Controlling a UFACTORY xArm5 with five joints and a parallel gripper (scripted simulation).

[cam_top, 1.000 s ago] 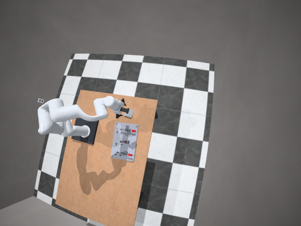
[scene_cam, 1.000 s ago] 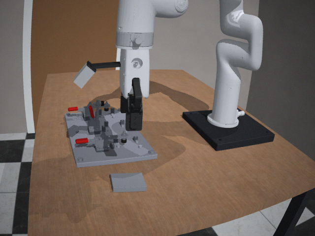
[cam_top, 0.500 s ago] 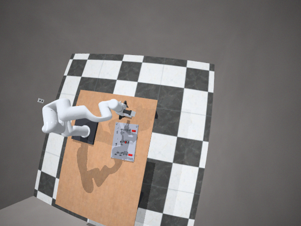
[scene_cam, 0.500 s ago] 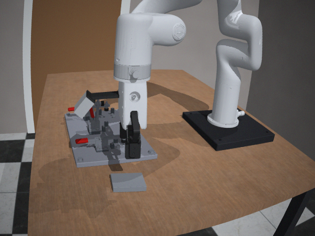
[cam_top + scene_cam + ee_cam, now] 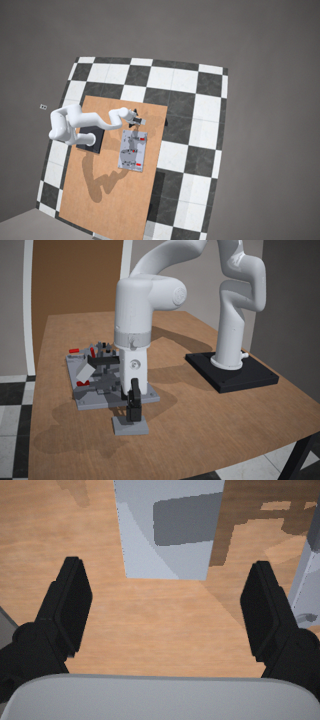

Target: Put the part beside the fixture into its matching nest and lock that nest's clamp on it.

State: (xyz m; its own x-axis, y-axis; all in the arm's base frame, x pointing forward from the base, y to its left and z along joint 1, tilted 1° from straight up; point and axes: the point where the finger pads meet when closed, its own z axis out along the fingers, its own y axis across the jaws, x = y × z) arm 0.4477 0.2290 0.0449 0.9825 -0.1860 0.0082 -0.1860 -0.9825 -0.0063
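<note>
Right now my hand is 60 mm above the grey rectangular part. The rest, counted from my hand: grey fixture plate 270 mm to the right, 60 mm below, 10 mm behind.
</note>
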